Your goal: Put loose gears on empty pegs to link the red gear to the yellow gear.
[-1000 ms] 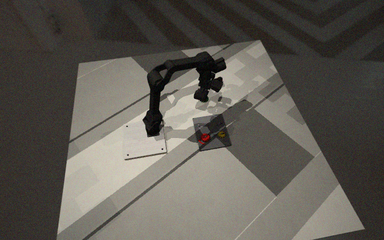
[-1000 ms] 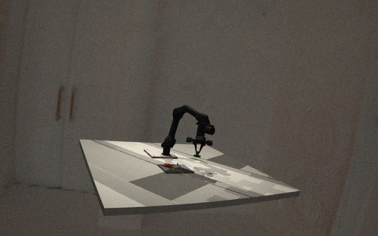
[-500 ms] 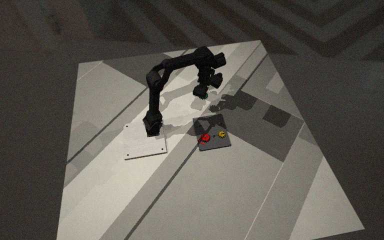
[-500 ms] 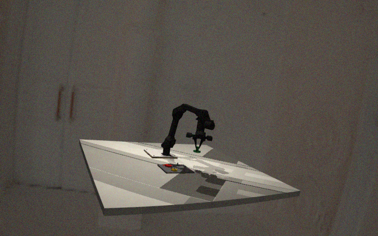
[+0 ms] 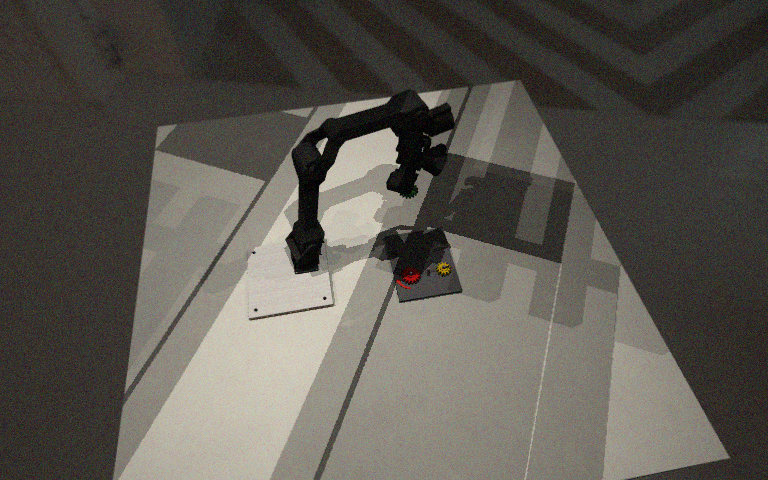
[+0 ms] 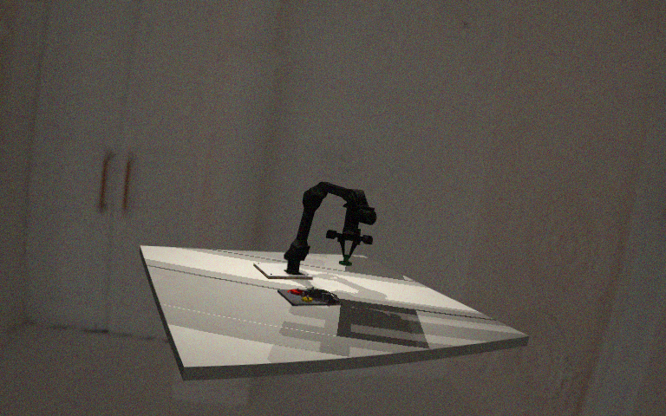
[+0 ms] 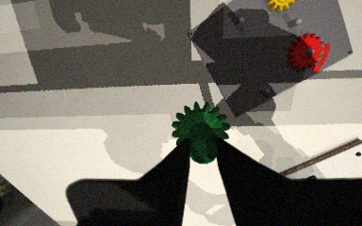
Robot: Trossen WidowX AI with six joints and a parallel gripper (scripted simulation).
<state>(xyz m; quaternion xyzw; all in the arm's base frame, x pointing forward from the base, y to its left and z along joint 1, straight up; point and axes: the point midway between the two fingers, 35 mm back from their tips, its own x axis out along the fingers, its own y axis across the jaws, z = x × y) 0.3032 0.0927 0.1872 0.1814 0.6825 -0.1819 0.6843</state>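
Right now the yellow gear is 18 cm to the right of my gripper tip, 15 cm below it and 6 cm ahead of it. Also, from my gripper tip: red gear: 18 cm to the right, 15 cm below, 3 cm behind; green gear: 1 cm below; red arrow: 21 cm to the right, 16 cm below, 5 cm behind.
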